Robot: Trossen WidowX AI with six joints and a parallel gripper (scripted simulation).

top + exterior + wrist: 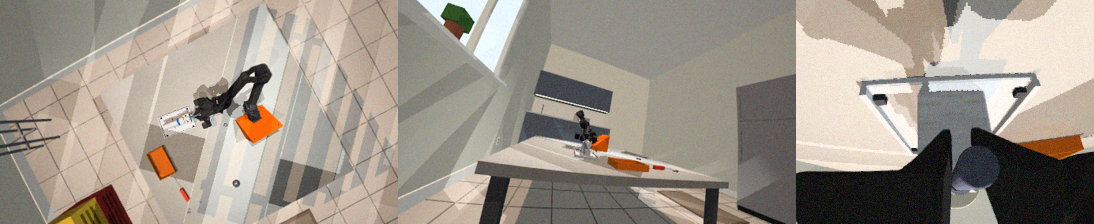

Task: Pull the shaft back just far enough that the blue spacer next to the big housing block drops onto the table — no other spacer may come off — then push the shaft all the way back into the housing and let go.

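My gripper tip is now 4 cm short of the dark shaft, 1 cm to the left of it and 2 cm below it. Round my gripper tip: orange tray (36 cm ahead, 14 cm to the left, 5 cm below); blue spacer (10 cm ahead, 2 cm to the right, 2 cm above).
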